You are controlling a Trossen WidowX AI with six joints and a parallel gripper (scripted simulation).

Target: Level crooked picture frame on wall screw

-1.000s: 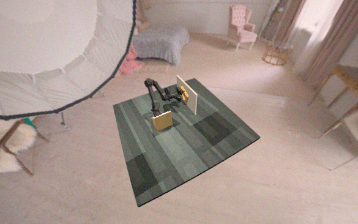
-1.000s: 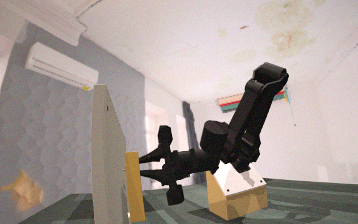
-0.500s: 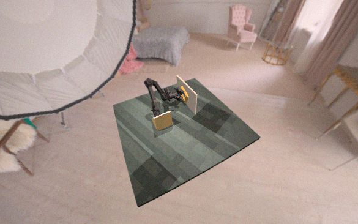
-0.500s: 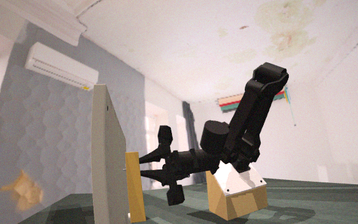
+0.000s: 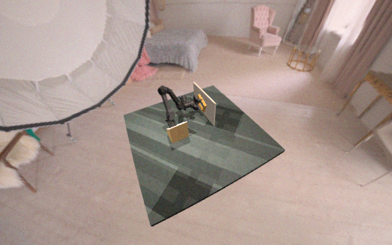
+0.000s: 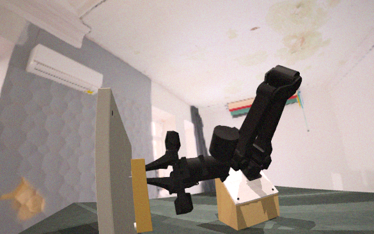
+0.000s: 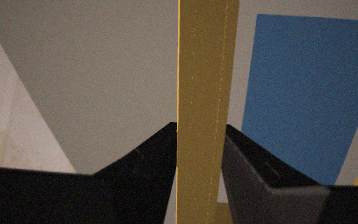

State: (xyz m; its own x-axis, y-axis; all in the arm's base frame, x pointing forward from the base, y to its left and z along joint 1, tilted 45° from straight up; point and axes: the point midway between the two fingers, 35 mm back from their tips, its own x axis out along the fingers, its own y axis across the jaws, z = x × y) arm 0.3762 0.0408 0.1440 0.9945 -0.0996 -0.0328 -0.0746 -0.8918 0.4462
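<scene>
My gripper tip is 5 cm above the picture frame, 1 cm to the right of it and 1 cm short of it. Round my gripper tip: wall panel: 6 cm below, 2 cm ahead, 1 cm to the left.
</scene>
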